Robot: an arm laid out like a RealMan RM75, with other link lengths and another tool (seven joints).
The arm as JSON. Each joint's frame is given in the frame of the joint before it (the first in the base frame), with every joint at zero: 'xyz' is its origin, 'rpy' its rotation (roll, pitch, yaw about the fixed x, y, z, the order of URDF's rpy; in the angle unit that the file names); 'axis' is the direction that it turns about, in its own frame. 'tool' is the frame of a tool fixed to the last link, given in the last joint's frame.
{
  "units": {
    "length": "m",
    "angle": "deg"
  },
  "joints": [
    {
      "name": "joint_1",
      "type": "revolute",
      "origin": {
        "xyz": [
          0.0,
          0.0,
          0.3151
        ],
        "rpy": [
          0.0,
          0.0,
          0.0
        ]
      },
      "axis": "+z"
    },
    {
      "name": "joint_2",
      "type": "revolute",
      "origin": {
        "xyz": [
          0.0,
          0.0,
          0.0
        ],
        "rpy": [
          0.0,
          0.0,
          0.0
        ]
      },
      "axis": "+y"
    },
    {
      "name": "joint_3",
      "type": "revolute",
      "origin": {
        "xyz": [
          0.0,
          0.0,
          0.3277
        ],
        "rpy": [
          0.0,
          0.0,
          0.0
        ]
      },
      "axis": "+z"
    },
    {
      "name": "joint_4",
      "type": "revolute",
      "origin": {
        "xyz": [
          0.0,
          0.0,
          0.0
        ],
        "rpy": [
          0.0,
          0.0,
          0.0
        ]
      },
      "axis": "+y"
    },
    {
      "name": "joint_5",
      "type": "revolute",
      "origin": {
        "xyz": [
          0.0,
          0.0,
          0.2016
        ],
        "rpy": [
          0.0,
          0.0,
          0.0
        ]
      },
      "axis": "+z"
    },
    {
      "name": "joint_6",
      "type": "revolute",
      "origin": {
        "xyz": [
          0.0,
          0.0,
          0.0
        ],
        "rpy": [
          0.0,
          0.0,
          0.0
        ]
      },
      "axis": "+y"
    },
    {
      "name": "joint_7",
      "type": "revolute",
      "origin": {
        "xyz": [
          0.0,
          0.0,
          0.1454
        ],
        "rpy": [
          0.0,
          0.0,
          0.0
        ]
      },
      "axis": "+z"
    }
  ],
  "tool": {
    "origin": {
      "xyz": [
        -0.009,
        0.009,
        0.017
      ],
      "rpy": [
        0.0,
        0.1,
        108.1
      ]
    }
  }
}
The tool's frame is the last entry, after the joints.
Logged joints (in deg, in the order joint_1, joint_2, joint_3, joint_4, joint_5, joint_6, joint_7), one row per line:
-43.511, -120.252, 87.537, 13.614, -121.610, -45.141, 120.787
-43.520, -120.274, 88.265, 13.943, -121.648, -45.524, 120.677
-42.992, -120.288, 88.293, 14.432, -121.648, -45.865, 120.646
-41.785, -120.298, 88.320, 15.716, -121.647, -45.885, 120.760
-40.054, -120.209, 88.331, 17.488, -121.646, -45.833, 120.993
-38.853, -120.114, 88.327, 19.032, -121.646, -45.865, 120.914
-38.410, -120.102, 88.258, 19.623, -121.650, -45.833, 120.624
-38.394, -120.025, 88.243, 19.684, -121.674, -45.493, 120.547
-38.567, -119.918, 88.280, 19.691, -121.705, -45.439, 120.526
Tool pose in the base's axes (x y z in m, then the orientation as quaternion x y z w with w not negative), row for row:
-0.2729, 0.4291, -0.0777, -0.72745, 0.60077, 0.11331, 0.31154
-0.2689, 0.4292, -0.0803, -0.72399, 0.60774, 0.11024, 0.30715
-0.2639, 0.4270, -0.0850, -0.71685, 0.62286, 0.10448, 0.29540
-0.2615, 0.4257, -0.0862, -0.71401, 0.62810, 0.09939, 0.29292
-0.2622, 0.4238, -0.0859, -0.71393, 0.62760, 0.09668, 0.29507
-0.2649, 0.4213, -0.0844, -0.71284, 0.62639, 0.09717, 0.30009
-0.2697, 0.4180, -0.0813, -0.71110, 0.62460, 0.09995, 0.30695
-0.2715, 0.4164, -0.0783, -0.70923, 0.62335, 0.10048, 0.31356
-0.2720, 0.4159, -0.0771, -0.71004, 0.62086, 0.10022, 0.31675
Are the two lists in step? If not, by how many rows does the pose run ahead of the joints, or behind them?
The pose runs 2 rows behind the joints: the pose in row i belongs to the joints in row i - 2.
